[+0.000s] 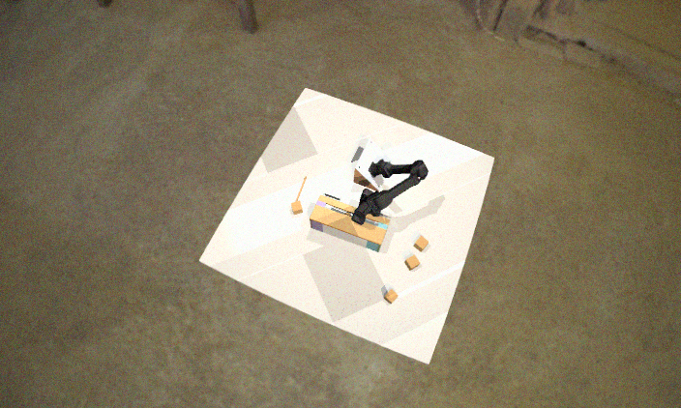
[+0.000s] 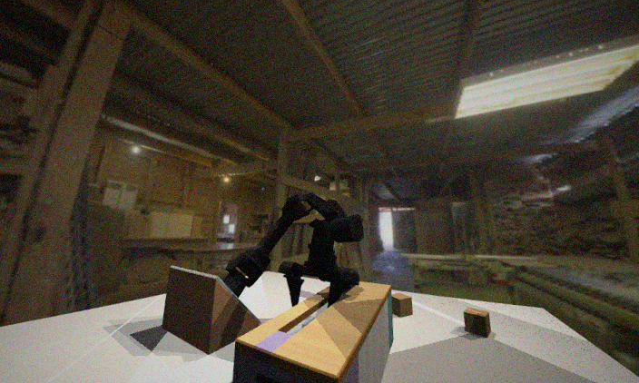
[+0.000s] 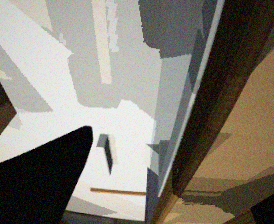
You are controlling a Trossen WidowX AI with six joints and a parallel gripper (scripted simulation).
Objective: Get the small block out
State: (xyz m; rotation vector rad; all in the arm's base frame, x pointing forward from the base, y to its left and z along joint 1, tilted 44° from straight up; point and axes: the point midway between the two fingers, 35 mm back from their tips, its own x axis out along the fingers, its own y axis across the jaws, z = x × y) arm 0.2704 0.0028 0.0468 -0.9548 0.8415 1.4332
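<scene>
Now: gripper tip 40 mm short of the box, 20 mm to the left of it and 30 mm above it. From my gripper tip the other things lie so: tan block: 50 mm ahead, 30 mm to the right.
</scene>
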